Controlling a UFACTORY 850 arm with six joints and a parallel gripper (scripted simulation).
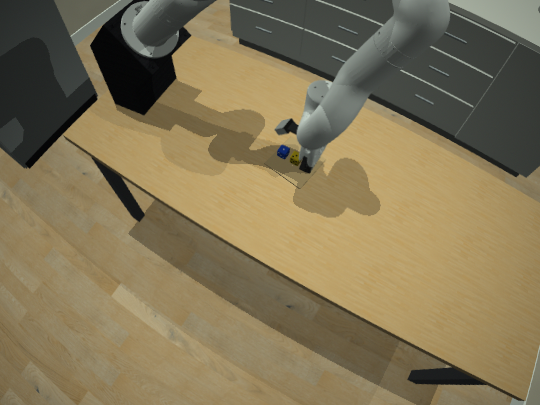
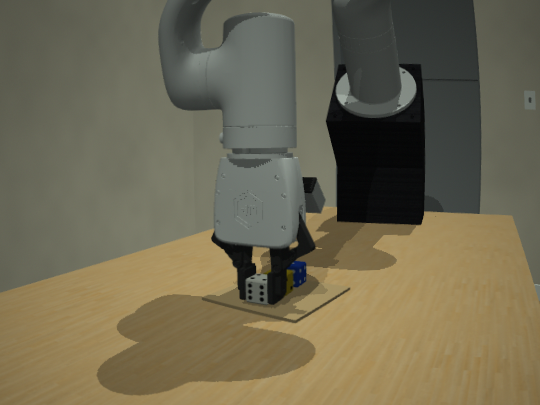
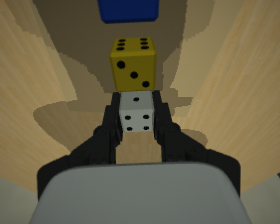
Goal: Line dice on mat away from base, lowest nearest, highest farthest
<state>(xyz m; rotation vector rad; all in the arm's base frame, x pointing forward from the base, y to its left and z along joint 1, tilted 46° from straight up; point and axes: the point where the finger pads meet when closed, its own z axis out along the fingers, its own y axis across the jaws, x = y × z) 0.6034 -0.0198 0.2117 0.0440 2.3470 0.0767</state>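
The white die lies 10 mm below my hand. Also, from my hand: tan mat 50 mm behind, 30 mm below; then blue die 90 mm behind, 10 mm below; then yellow die 50 mm behind, 10 mm below.
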